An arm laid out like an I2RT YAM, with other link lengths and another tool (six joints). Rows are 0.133 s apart.
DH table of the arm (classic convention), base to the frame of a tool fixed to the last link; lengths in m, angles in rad. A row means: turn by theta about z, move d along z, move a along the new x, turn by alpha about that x. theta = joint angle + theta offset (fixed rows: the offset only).
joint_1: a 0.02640; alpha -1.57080; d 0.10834; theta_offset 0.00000
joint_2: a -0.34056; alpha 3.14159; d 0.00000; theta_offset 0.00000
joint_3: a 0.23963; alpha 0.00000; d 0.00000; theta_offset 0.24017
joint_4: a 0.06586; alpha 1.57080; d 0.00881; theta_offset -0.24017
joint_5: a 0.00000; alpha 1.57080; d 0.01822; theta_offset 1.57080
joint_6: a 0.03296; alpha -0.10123; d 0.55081; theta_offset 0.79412
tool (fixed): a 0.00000; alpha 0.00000; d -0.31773; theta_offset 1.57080
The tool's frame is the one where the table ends.
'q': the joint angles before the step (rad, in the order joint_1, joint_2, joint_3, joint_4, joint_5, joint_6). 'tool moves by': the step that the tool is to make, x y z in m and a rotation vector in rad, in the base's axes. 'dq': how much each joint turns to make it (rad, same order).
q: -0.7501, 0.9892, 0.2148, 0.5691, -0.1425, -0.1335
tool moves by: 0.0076, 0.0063, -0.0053, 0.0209, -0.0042, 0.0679
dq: -0.0644, 0.0220, -0.0064, 0.0145, -0.1331, -0.0107
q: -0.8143, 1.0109, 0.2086, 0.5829, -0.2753, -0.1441
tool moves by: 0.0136, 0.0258, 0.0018, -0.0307, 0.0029, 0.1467
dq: -0.0520, -0.0181, -0.0106, -0.0121, -0.1889, -0.0705
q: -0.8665, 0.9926, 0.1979, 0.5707, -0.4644, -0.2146
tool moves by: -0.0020, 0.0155, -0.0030, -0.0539, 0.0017, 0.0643
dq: -0.0480, -0.0216, -0.0502, 0.0361, -0.1019, -0.0677
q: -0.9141, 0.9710, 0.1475, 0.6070, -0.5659, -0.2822
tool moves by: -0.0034, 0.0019, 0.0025, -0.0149, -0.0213, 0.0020
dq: -0.0246, -0.0085, -0.0266, 0.0445, -0.0277, 0.0030
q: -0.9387, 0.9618, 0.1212, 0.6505, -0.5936, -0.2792
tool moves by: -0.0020, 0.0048, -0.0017, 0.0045, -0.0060, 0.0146
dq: -0.0249, -0.0123, -0.0121, -0.0004, -0.0402, -0.0001
